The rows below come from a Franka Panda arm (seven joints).
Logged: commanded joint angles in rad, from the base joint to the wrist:
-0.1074 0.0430 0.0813 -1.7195 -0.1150 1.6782 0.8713
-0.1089 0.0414 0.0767 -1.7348 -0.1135 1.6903 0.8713
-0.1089 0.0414 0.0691 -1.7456 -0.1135 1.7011 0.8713
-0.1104 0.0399 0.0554 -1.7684 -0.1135 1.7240 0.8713
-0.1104 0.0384 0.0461 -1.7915 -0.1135 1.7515 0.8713
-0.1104 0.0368 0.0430 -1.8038 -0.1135 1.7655 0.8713
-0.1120 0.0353 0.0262 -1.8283 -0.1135 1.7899 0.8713
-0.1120 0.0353 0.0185 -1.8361 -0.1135 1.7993 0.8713
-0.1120 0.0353 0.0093 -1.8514 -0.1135 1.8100 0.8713
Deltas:
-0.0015 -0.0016 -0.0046 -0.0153 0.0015 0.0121 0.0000
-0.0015 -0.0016 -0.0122 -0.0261 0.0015 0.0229 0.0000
-0.0030 -0.0031 -0.0259 -0.0489 0.0015 0.0458 0.0000
-0.0030 -0.0046 -0.0352 -0.0720 0.0015 0.0733 0.0000
-0.0030 -0.0062 -0.0383 -0.0843 0.0015 0.0873 0.0000
-0.0046 -0.0077 -0.0551 -0.1088 0.0015 0.1117 0.0000
-0.0046 -0.0077 -0.0628 -0.1166 0.0015 0.1211 0.0000
-0.0046 -0.0077 -0.0720 -0.1319 0.0015 0.1318 0.0000

